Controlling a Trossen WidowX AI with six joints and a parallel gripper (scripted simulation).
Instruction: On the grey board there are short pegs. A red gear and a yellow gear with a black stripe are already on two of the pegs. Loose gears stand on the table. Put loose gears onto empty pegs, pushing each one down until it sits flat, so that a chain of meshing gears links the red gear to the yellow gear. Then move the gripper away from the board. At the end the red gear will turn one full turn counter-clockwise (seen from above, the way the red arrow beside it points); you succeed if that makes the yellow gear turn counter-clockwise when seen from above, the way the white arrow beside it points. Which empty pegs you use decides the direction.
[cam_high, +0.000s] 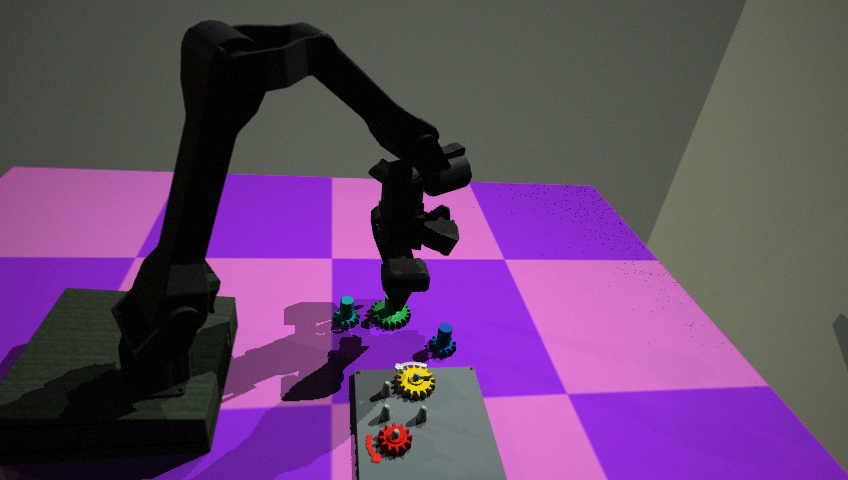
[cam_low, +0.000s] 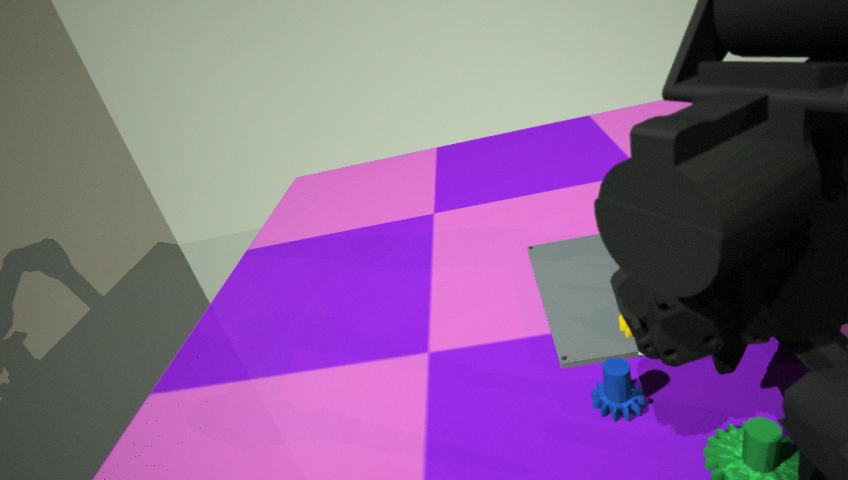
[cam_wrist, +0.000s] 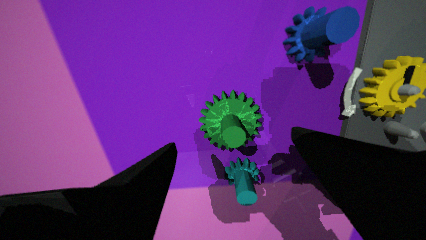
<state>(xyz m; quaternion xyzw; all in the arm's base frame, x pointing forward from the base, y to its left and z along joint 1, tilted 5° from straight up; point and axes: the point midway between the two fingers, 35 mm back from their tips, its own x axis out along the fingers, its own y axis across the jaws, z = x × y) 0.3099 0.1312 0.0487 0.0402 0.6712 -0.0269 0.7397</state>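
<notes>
Now: the green gear 3 cm below my gripper tip. Round my gripper tip: teal gear (7 cm behind, 3 cm below); blue gear (8 cm to the right, 6 cm ahead, 3 cm below); white arrow (12 cm to the right, 4 cm below).
</notes>
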